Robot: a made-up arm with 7 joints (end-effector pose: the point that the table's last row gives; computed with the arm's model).
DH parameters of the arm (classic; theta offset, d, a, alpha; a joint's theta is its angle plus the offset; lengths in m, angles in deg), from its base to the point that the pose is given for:
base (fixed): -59.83 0 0.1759 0
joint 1: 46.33 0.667 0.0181 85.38
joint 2: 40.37 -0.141 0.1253 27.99
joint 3: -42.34 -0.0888 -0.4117 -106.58
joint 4: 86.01 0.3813 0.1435 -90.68
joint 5: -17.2 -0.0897 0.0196 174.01
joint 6: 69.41 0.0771 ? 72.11
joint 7: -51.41 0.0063 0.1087 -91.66
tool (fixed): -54.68 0.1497 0 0
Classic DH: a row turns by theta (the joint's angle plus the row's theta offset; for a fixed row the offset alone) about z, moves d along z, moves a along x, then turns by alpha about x.
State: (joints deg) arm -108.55 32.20 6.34 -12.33 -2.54 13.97 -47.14
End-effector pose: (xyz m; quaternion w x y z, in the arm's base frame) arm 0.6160 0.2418 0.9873 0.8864 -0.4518 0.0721 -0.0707
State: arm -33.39 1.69 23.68 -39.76 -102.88 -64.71 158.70
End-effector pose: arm 0.1240 0.0498 0.9557 0.2538 -0.8470 0.2522 -0.3931
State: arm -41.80 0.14 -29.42 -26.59 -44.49 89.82 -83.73
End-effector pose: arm 0.2217 0.0304 1.2972 0.7188 -0.0604 -0.6652 -0.1927
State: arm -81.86 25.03 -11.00 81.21 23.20 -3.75 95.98
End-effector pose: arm 0.5466 0.4244 1.0468 0.5444 0.6989 0.4169 0.2033
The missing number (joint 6, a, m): 0.0279
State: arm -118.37 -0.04 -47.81 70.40 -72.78 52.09 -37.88
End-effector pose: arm 0.1938 -0.3482 1.2639 0.1705 0.3506 -0.9202 -0.0345
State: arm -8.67 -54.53 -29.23 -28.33 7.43 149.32 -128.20
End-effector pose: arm 0.7137 -0.0851 1.0633 0.9692 -0.0013 -0.0447 -0.2421
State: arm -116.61 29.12 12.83 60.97 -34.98 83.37 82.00
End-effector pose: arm 0.7694 -0.0380 0.7926 0.0162 0.6749 -0.3038 0.6723
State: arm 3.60 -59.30 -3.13 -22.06 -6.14 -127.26 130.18
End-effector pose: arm 0.6462 -0.1098 0.9713 0.6155 0.2402 0.5174 -0.5439
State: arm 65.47 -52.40 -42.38 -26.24 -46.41 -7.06 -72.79
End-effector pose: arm 0.2406 0.5475 1.0239 0.3215 0.1699 0.3869 0.8474
